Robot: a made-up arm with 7 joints.
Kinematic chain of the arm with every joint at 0, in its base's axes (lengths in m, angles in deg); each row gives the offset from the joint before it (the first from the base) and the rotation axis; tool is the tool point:
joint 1: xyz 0 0 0.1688 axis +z
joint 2: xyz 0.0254 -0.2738 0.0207 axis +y
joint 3: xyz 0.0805 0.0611 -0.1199 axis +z
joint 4: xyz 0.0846 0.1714 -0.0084 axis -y
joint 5: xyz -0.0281 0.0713 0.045 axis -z
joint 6: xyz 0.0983 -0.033 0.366 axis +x
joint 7: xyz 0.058 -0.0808 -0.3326 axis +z
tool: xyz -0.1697 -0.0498 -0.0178
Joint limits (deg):
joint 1: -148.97..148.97
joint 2: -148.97..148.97
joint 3: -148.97..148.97
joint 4: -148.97..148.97
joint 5: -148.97..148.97
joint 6: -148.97..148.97
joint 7: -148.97..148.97
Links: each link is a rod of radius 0.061 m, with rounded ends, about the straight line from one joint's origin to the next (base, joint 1, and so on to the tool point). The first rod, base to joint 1, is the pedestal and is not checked.
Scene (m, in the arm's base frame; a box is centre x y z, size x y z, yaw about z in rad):
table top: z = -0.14
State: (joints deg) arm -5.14 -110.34 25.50 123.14 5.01 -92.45 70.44
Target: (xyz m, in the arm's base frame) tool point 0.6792 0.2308 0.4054
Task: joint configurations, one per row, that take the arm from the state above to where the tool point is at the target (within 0.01 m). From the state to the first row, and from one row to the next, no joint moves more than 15 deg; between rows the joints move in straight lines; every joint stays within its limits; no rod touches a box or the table.
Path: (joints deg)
1: 6.69 -122.23 11.55 126.40 3.63 -95.70 68.65
2: 18.51 -134.12 -2.40 129.66 2.25 -98.95 66.87
3: 30.34 -146.01 -16.35 132.92 0.87 -102.20 65.08

